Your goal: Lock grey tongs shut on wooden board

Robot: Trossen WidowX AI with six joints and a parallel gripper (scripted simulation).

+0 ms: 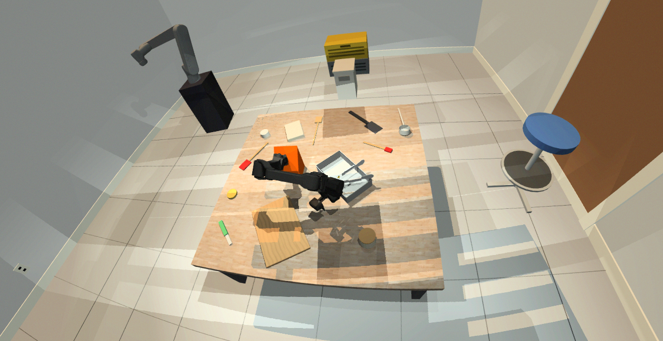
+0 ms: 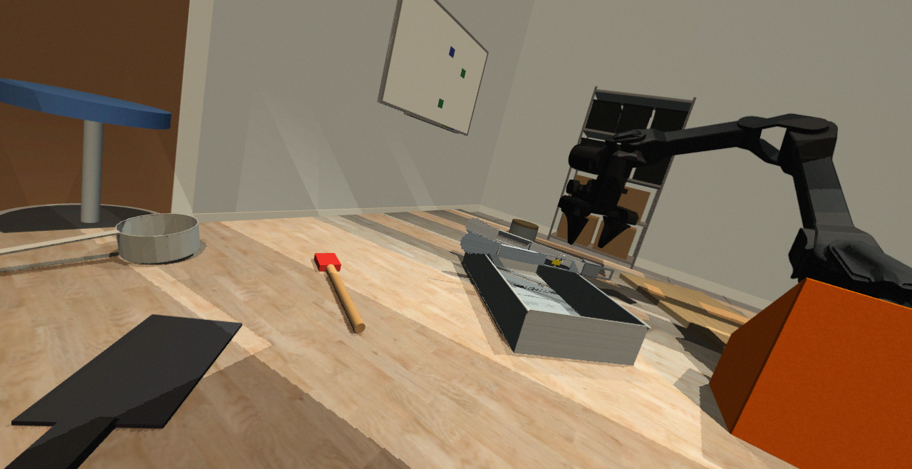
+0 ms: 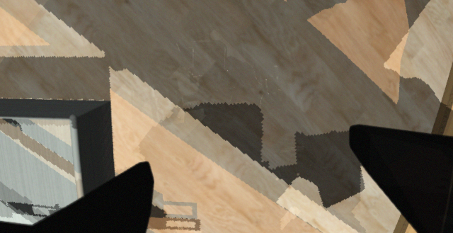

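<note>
Right now my gripper tip is 22 cm to the right of the grey roasting tin, 7 cm short of it and 6 cm above it. Round my gripper tip: wooden board (30 cm behind, 8 cm below, 7 cm to the right); tan-lidded pot (18 cm to the right, 16 cm ahead, 5 cm below); black spatula (69 cm to the left, 26 cm ahead, 8 cm below).
</note>
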